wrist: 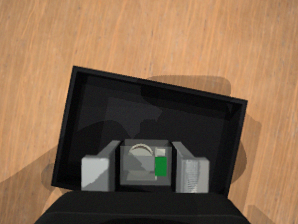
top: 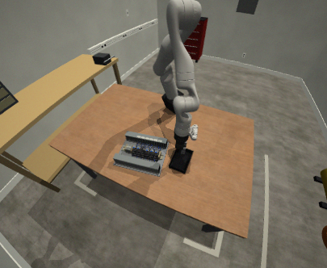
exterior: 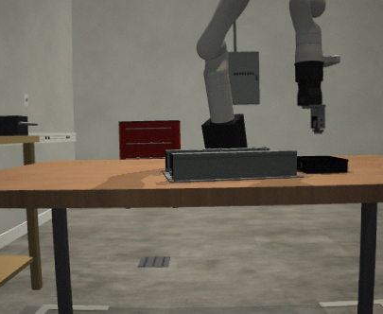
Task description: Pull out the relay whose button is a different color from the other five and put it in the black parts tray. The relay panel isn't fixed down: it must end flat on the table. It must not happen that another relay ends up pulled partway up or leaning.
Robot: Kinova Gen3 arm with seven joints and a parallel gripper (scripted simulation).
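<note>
Now: the black parts tray 12 cm below my hand. Also, from my hand: grey relay panel 3 cm ahead, 27 cm to the right, 10 cm below.
</note>
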